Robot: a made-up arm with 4 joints.
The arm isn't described. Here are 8 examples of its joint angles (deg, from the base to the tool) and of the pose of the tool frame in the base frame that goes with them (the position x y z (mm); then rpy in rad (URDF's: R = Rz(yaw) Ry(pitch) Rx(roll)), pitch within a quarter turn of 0, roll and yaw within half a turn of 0).
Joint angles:
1: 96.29 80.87 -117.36 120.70
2: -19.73 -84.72 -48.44 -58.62
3: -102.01 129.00 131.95 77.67
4: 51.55 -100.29 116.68 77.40
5: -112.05 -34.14 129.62 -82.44
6: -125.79 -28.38 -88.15 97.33
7: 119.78 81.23 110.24 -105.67
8: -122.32 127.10 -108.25 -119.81
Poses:
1: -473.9 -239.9 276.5 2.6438 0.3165 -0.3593
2: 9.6 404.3 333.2 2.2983 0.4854 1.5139
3: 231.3 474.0 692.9 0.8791 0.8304 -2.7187
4: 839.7 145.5 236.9 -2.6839 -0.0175 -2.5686
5: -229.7 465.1 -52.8 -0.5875 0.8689 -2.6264
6: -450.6 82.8 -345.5 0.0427 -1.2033 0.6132
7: -279.6 -332.8 375.4 2.7907 -0.1038 2.7159
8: -168.7 310.3 320.2 0.2553 -0.1474 0.7221
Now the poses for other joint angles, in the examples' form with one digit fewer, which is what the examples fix.
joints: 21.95 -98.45 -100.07 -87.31
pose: 440 114 385 -2.967 -0.101 1.196
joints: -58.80 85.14 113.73 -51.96
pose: 432 330 536 2.600 0.680 -0.869
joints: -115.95 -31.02 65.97 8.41
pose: -181 202 -400 0.263 -0.632 3.072
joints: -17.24 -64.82 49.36 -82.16
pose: 175 239 -81 0.674 0.334 1.778
